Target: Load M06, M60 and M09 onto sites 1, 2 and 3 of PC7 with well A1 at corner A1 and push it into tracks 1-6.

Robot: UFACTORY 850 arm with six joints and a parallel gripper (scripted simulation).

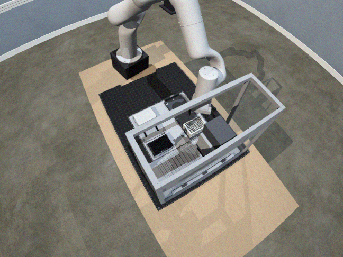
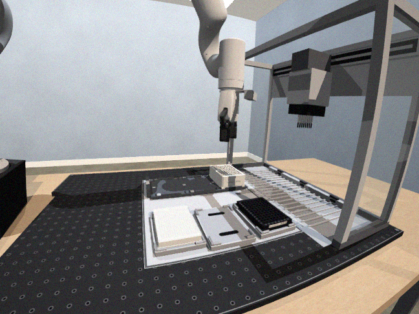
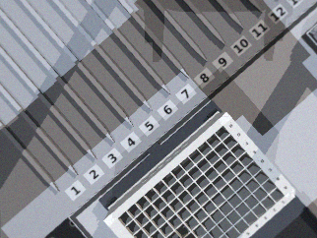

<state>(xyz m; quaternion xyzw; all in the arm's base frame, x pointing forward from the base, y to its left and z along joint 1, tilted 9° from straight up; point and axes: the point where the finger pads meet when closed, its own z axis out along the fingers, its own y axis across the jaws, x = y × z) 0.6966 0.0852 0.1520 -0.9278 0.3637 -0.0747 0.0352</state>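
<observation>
Now: the nest S1 230 mm behind my hand, 220 mm to the right of it and 160 mm below it. From my hand the other things lie so: dark carrier PC7: 150 mm below, 110 mm behind; then frame post: 170 mm to the left, 100 mm ahead, 80 mm above; then white 96-well plate: 140 mm below.
</observation>
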